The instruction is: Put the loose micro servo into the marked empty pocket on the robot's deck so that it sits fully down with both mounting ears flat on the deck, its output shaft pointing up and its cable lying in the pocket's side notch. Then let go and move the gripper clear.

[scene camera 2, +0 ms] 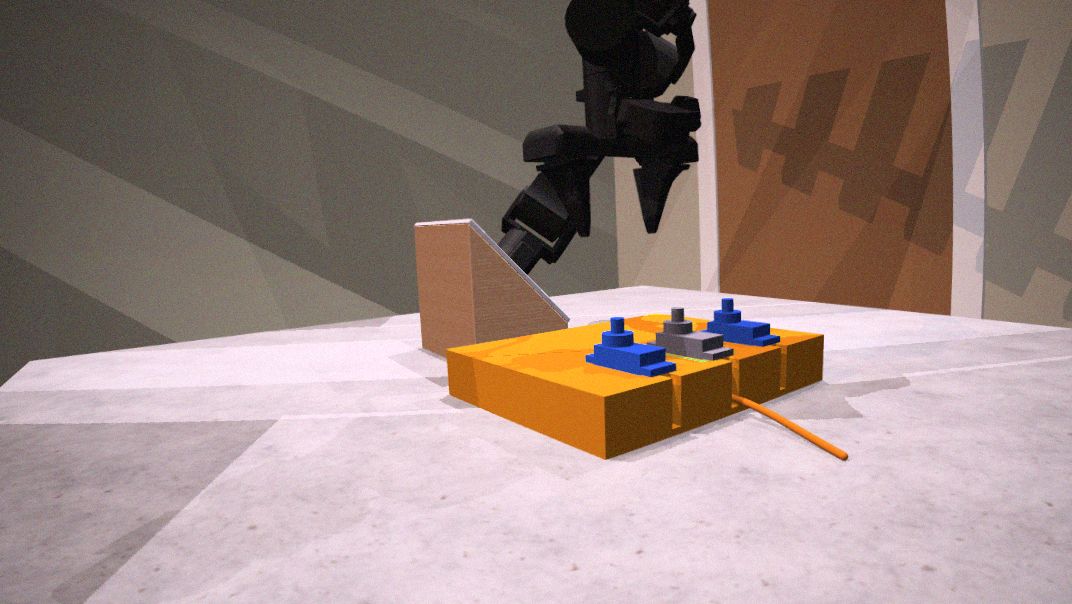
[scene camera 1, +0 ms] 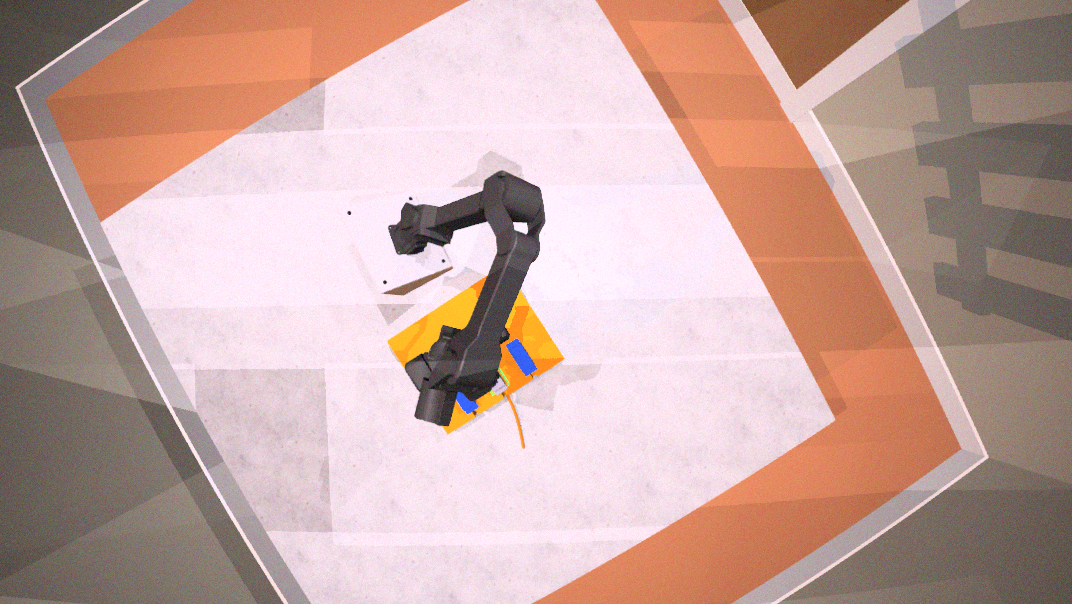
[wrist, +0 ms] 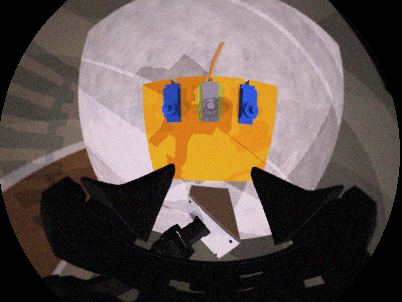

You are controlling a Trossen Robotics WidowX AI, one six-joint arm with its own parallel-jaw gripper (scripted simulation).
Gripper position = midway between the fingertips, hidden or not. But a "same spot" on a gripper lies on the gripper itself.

my gripper: scene camera 2; scene camera 1 463, 347; wrist
same spot on my gripper: [scene camera 2: 569, 175] = [wrist: 287, 220]
